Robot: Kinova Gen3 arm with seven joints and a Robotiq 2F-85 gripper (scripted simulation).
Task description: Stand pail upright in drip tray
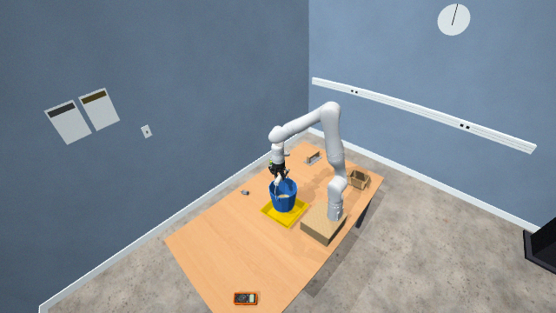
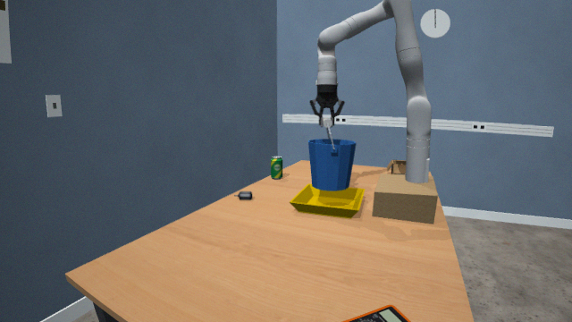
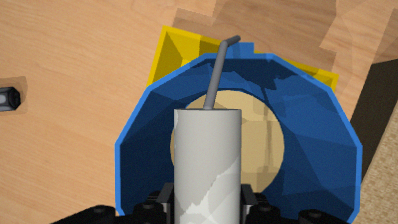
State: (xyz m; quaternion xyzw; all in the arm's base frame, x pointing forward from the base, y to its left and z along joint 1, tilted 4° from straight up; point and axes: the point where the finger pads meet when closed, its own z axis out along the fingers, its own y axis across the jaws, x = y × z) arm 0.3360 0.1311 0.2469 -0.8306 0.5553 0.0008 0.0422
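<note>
Now: the wire handle 10 mm behind my hand and 30 mm below it. The rest, counted from my hand: blue pail: 10 mm behind, 100 mm below; then yellow drip tray: 20 mm behind, 10 mm to the right, 320 mm below; then dark object: 340 mm ahead, 90 mm to the left, 320 mm below.
</note>
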